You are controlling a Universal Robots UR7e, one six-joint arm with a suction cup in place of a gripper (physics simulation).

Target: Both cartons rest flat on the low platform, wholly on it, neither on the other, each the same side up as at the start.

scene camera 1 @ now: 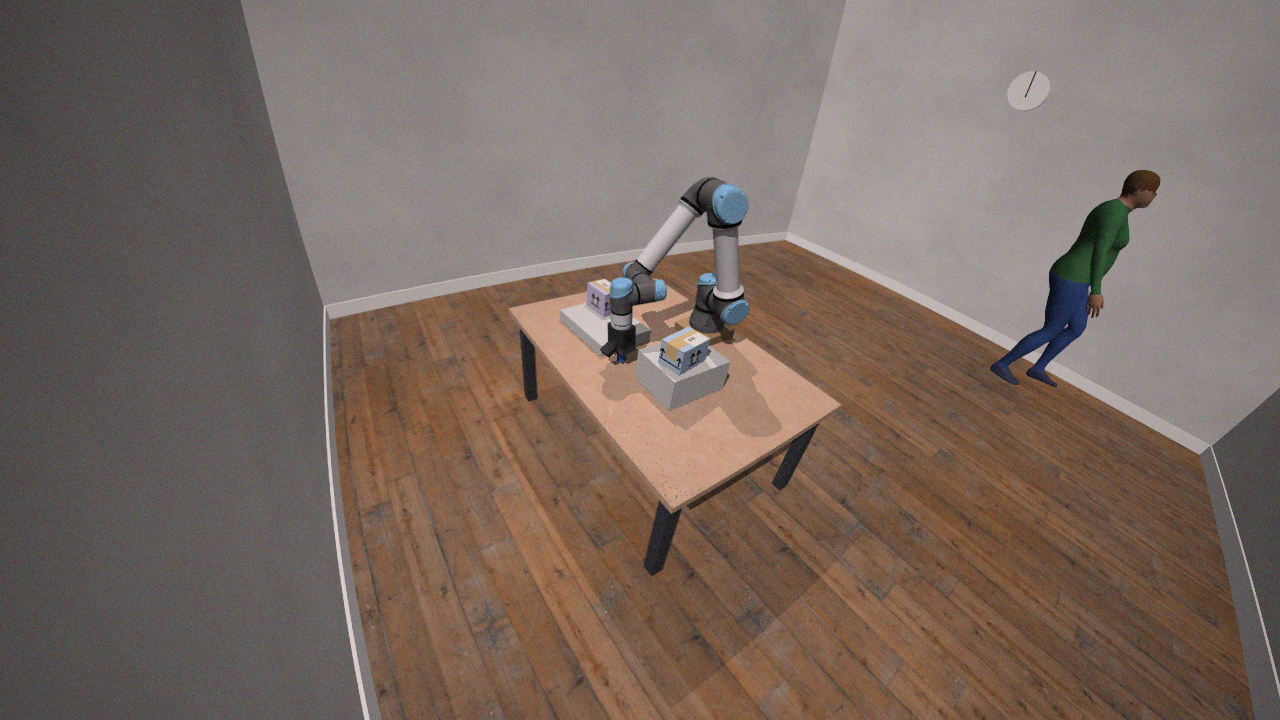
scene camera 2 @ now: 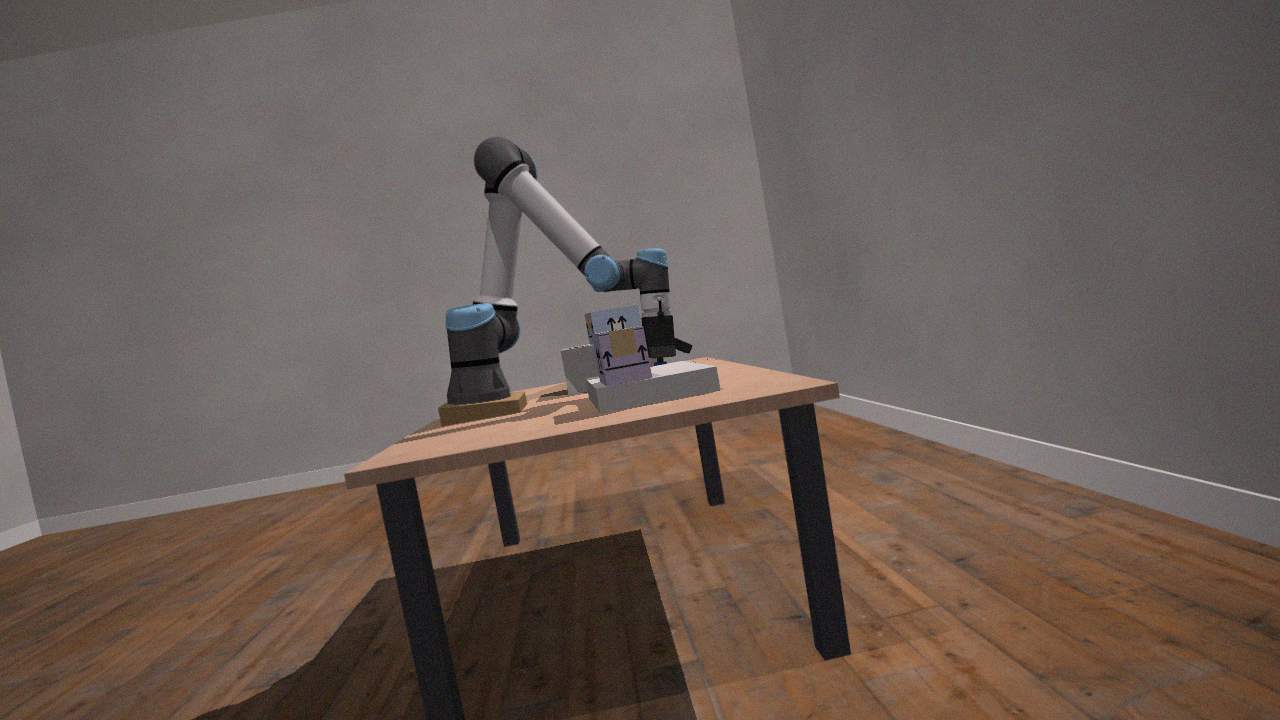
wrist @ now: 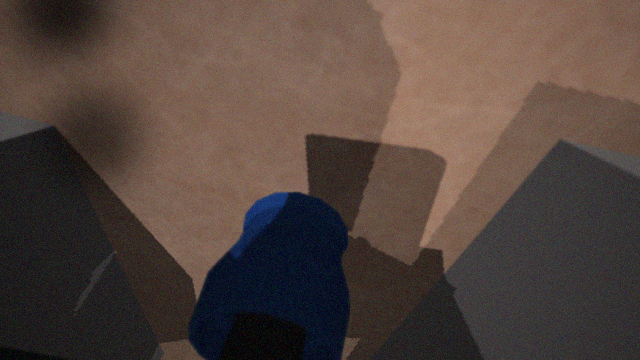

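Seen in the pictures: hand, its tool point: (scene camera 1: 621, 358) (wrist: 294, 237); arm's base, origin of its link: (scene camera 1: 706, 323) (scene camera 2: 479, 399).
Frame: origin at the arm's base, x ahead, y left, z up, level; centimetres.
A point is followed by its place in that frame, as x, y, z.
A purple carton (scene camera 1: 598, 298) {35.1, -31.5, 7.4} (scene camera 2: 623, 360) {29.7, -39.9, 5.1} stands upright, arrows up, on the far end of the low grey platform (scene camera 1: 581, 325) {47.2, -26.3, 0.8} (scene camera 2: 666, 387) {36.8, -41.3, -1.5}. A light blue carton (scene camera 1: 683, 352) {46.0, 24.8, 16.6} (scene camera 2: 616, 317) {40.0, 15.5, 14.3} stands upright, arrows up, on the taller grey block (scene camera 1: 687, 391) {43.4, 27.7, 1.8} (scene camera 2: 577, 369) {26.1, 9.8, 2.3}; in scene camera 2 it is partly hidden behind the purple one. My gripper (scene camera 1: 621, 359) (scene camera 2: 660, 361) {45.5, -2.9, -2.3} (wrist: 296, 235), a blue suction cup, points down over the table between the low platform and the taller block. It is open, with no carton on it, and touches neither carton.
The wooden table (scene camera 1: 680, 461) {62.8, 44.1, -4.0} (scene camera 2: 760, 380) {57.0, -39.2, -4.0} carries both supports and my arm's base (scene camera 1: 707, 317) {5.3, 3.4, 6.4} (scene camera 2: 478, 376) {1.1, -6.4, 5.8}. In the wrist view, grey block corners flank the cup at left (wrist: 45, 225) {43.7, 7.4, -2.2} and right (wrist: 555, 240) {47.4, -9.9, -2.1}. A person in green (scene camera 1: 1099, 241) is by the right wall.
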